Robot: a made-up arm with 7 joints.
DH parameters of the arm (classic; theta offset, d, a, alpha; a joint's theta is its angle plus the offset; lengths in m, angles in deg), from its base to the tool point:
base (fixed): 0 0 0 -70
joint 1: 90 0 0 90
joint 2: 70 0 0 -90
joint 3: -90 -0.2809 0.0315 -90
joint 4: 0 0 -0.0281 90
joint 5: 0 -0.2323 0 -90
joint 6: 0 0 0 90
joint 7: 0 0 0 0
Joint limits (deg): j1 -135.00..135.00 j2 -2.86..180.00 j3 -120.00..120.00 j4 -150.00..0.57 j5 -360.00..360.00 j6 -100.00..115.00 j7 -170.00..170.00
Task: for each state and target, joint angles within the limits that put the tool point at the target. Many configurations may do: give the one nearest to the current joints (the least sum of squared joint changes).
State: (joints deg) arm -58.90 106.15 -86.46 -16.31 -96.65 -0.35 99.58
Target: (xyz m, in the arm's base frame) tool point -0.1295 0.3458 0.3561
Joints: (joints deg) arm -30.93 139.63 -86.27 0.43 -96.65 -0.35 99.58
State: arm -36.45 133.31 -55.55 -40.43 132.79 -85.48 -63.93
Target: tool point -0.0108 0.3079 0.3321
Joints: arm -47.55 156.94 -53.12 -71.06 132.79 -85.48 -63.93
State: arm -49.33 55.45 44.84 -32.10 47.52 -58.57 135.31
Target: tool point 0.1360 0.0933 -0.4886
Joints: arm -13.16 8.89 44.43 -6.24 47.52 -58.57 135.31
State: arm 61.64 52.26 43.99 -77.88 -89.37 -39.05 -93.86
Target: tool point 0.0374 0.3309 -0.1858
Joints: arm 45.65 49.59 29.08 -98.63 -89.37 -39.05 -93.86
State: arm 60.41 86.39 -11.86 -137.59 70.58 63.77 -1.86
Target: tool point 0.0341 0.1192 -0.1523
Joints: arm 52.73 79.91 -14.39 -149.88 70.58 63.77 -1.86
